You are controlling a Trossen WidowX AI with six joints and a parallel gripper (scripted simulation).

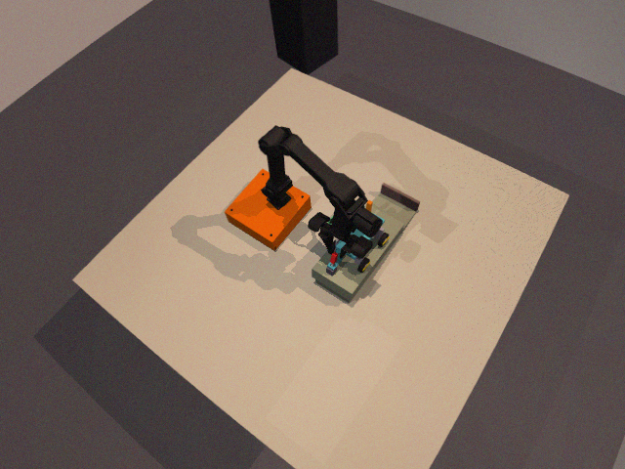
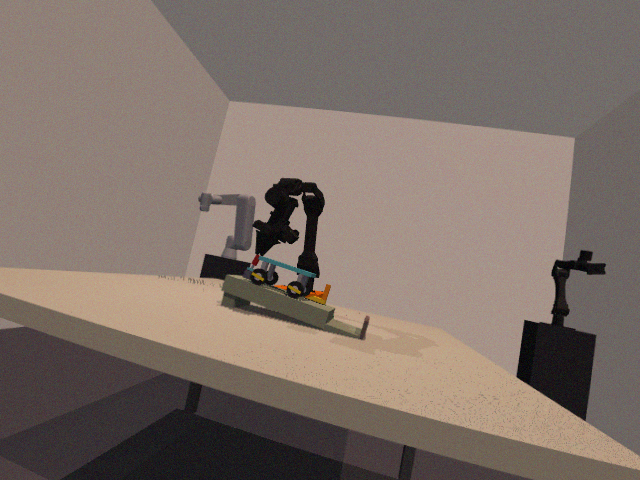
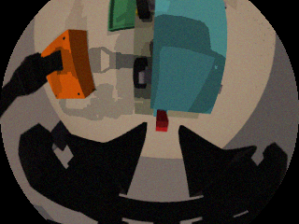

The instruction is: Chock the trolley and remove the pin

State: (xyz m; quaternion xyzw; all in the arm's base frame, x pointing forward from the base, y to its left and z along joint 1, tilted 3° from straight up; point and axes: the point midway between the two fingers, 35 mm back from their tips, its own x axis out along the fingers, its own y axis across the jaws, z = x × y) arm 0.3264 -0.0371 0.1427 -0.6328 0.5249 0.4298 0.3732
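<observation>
Right now my gripper tip is 4 cm above the red-headed stop pin and 1 cm to the left of it. From my gripper tip the other things lie so: trolley 10 cm to the left, 6 cm below; then yellow chock 21 cm to the left, 9 cm below, 7 cm behind; then green tray 19 cm to the left, 18 cm below, 14 cm behind.
</observation>
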